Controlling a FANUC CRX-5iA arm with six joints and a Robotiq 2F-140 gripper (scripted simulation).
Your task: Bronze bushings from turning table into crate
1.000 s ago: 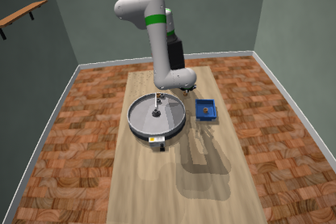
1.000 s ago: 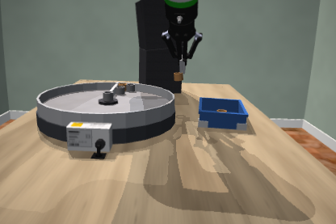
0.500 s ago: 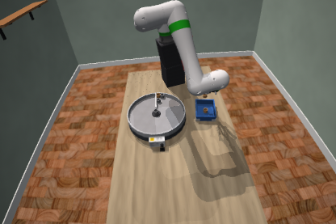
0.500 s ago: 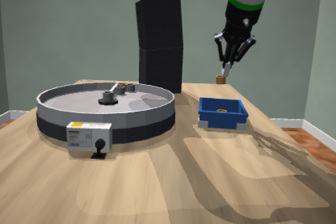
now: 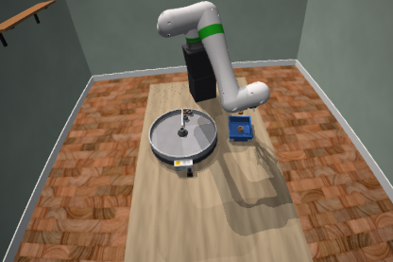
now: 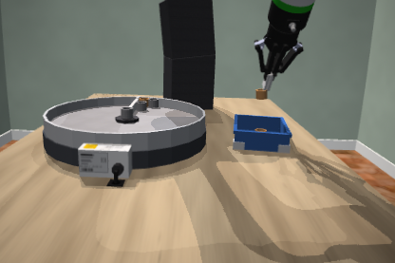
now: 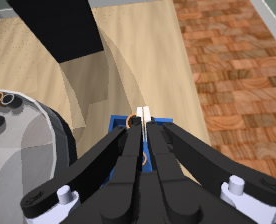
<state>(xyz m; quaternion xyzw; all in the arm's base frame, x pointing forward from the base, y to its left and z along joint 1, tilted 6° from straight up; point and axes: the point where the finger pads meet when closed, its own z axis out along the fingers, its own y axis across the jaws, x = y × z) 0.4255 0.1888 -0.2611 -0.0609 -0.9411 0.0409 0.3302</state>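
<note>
The blue crate lies 140 mm below my hand, 40 mm ahead of it and 20 mm to the right of it.
</note>
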